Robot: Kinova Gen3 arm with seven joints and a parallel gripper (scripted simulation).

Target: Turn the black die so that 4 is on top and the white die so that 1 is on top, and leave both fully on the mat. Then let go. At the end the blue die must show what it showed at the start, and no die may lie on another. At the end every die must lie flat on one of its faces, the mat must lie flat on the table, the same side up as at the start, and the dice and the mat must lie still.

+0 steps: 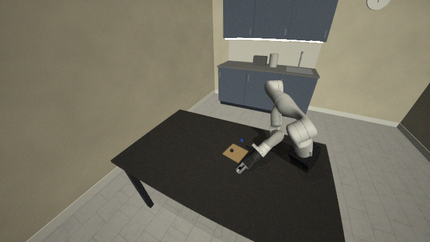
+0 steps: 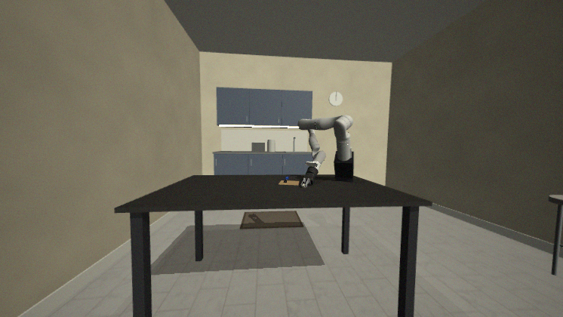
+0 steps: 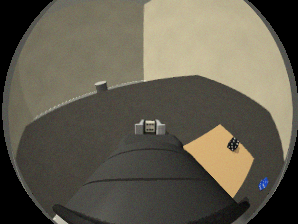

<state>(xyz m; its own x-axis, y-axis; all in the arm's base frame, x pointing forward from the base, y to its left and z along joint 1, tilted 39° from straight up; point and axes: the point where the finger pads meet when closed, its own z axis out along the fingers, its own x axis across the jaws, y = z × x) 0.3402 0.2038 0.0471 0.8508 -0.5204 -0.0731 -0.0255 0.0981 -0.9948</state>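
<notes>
Now: hand 10 mm to the right of the white die and 10 mm above it. From my hand the other things lie so: tan mat (140 mm to the right, 100 mm ahead, 20 mm below); then black die (130 mm to the right, 130 mm ahead, 10 mm below); then blue die (280 mm to the right, 120 mm ahead, 10 mm below).
</notes>
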